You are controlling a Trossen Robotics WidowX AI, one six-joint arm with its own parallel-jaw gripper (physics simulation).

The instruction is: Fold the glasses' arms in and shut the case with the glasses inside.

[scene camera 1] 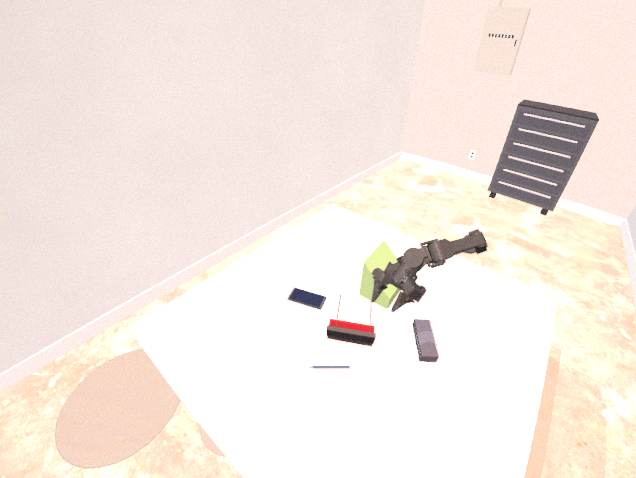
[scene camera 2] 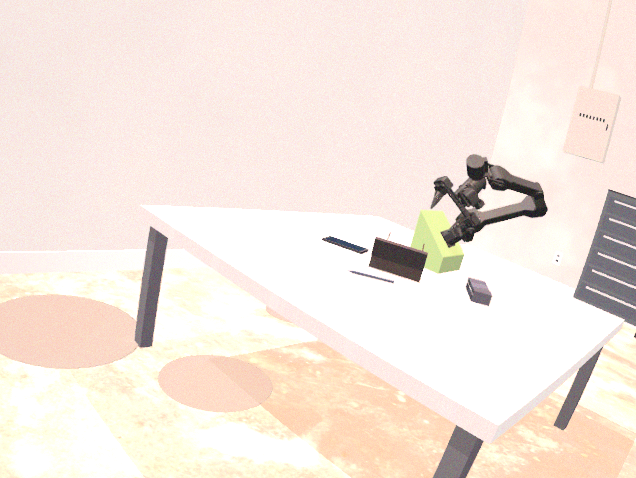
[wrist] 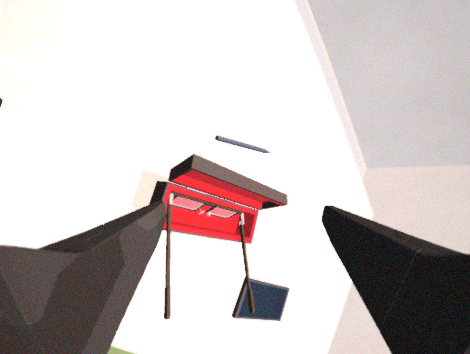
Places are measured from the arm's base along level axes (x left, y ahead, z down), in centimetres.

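Pixels of known places: gripper, fingertip midpoint: [scene camera 1: 382, 306] [scene camera 2: 439, 220] [wrist: 245, 211]; arm's base, link origin: [scene camera 1: 391, 271] [scene camera 2: 447, 238].
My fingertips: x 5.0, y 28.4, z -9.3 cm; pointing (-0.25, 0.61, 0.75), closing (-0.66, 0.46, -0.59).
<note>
For each thing: its middle in the pictures, then the offset to it from my fingertips. "pt": a spot on its surface instead.
- dark glasses case, surface spot: [wrist: 235, 181] pt dy +5.5, dx -4.9, dz +10.0 cm
- glasses, surface spot: [wrist: 222, 212] pt dy +3.5, dx -10.8, dz +17.8 cm
- dark blue phone, body centre: [wrist: 264, 300] [scene camera 2: 345, 244] [scene camera 1: 306, 298] dy -5.6, dx -32.4, dz +19.6 cm
- pen, body centre: [wrist: 247, 146] [scene camera 2: 370, 276] [scene camera 1: 329, 367] dy +17.0, dx -9.3, dz +19.5 cm
- grey box, body centre: [scene camera 2: 478, 291] [scene camera 1: 424, 339] dy -9.4, dx +16.3, dz +18.2 cm
The dark glasses case [scene camera 1: 351, 336] [scene camera 2: 397, 259] [wrist: 235, 181] stands open on the table, its red inside showing and its lid tilted up. The glasses [wrist: 222, 212] sit in the case with pinkish lenses. Both arms are unfolded: one arm [wrist: 168, 260] and the other arm [wrist: 245, 260] stick out past the case's open front, the second passing over the phone in the wrist view. My gripper [scene camera 1: 384, 304] [wrist: 245, 211] is wide open and empty, above the table and apart from the case and glasses. Its fingers frame the case in the wrist view.
A lime-green wedge block [scene camera 1: 367, 282] [scene camera 2: 430, 233] stands close to the arm. A dark blue phone [scene camera 1: 306, 298] [scene camera 2: 344, 244] [wrist: 271, 302], a pen [scene camera 1: 330, 366] [scene camera 2: 371, 276] [wrist: 242, 144] and a grey box [scene camera 1: 425, 340] [scene camera 2: 479, 291] lie around the case.
</note>
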